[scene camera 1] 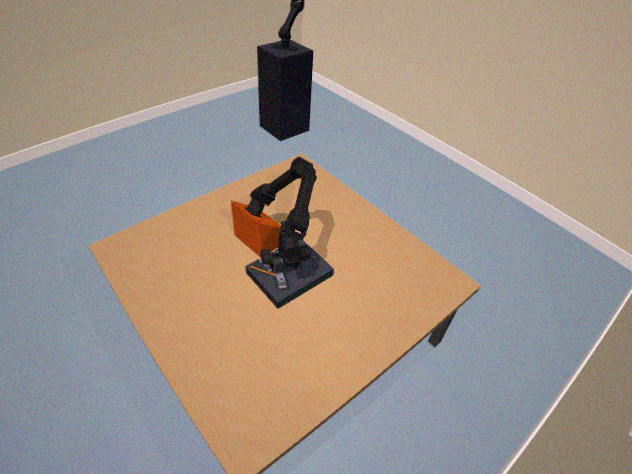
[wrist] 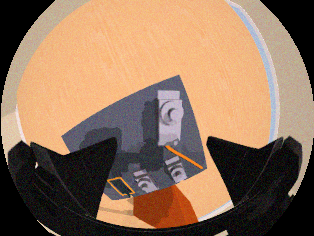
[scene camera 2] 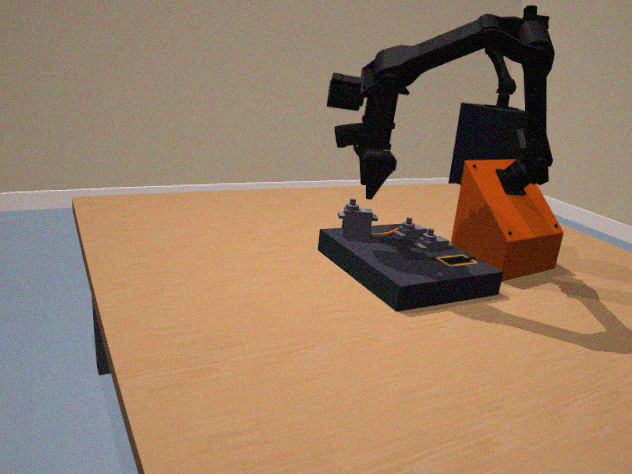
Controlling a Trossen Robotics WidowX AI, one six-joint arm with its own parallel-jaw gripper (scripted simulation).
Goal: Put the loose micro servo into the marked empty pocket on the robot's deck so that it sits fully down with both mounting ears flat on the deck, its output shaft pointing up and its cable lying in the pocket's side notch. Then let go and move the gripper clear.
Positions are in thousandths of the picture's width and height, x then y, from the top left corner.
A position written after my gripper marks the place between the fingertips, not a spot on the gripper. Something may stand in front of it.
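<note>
Micro servo (scene camera 2: 566,469), visible in the wrist view too: the servo (wrist: 537,468). Dark deck (scene camera 2: 638,585), with the wrist view also showing the deck (wrist: 416,506). My gripper (scene camera 2: 578,404) is open and holds nothing; the wrist view shows the gripper (wrist: 521,604) as well.
</note>
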